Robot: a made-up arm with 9 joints. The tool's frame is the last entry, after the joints.
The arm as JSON. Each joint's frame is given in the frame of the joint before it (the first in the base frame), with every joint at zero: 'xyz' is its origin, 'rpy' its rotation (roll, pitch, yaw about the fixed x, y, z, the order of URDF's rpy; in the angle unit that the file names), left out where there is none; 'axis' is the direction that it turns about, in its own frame. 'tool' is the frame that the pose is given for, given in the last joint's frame.
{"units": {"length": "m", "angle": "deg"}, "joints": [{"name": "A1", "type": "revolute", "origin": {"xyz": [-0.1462, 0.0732, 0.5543]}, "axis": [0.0, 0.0, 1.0]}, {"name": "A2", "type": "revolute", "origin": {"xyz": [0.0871, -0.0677, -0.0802]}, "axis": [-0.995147, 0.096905, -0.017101]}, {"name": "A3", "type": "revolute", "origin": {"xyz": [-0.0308, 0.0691, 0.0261]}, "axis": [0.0, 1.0, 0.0]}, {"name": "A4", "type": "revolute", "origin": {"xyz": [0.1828, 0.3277, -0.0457]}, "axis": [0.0, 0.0, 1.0]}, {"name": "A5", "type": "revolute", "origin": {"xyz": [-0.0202, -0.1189, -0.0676]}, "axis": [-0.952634, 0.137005, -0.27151]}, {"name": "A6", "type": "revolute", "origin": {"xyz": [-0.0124, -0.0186, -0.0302]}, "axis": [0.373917, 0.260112, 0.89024]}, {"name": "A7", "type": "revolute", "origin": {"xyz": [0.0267, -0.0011, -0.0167]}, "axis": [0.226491, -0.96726, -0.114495]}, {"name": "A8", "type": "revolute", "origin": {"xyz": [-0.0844, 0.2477, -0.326]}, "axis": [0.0, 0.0, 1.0]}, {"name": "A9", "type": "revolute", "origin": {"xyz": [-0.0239, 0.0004, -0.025]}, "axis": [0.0, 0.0, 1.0]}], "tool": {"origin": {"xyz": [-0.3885, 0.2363, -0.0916]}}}
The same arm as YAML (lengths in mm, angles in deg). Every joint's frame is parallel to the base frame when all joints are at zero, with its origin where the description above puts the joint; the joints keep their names.
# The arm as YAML. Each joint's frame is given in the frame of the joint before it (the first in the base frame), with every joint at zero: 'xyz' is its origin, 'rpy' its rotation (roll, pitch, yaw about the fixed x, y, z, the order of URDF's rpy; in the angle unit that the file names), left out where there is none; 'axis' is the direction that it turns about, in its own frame. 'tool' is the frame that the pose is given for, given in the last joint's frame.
units:
  length: mm
  angle: deg
joints:
  - name: A1
    type: revolute
    origin:
      xyz: [-146.2, 73.2, 554.3]
    axis: "+z"
  - name: A2
    type: revolute
    origin:
      xyz: [87.1, -67.7, -80.2]
    axis: [-0.995147, 0.096905, -0.017101]
  - name: A3
    type: revolute
    origin:
      xyz: [-30.8, 69.1, 26.1]
    axis: "+y"
  - name: A4
    type: revolute
    origin:
      xyz: [182.8, 327.7, -45.7]
    axis: "+z"
  - name: A5
    type: revolute
    origin:
      xyz: [-20.2, -118.9, -67.6]
    axis: [-0.952634, 0.137005, -0.27151]
  - name: A6
    type: revolute
    origin:
      xyz: [-12.4, -18.6, -30.2]
    axis: [0.373917, 0.260112, 0.89024]
  - name: A7
    type: revolute
    origin:
      xyz: [26.7, -1.1, -16.7]
    axis: [0.226491, -0.96726, -0.114495]
  - name: A8
    type: revolute
    origin:
      xyz: [-84.4, 247.7, -326.0]
    axis: "+z"
  - name: A9
    type: revolute
    origin:
      xyz: [-23.9, 0.4, -25.0]
    axis: "+z"
tool:
  origin:
    xyz: [-388.5, 236.3, -91.6]

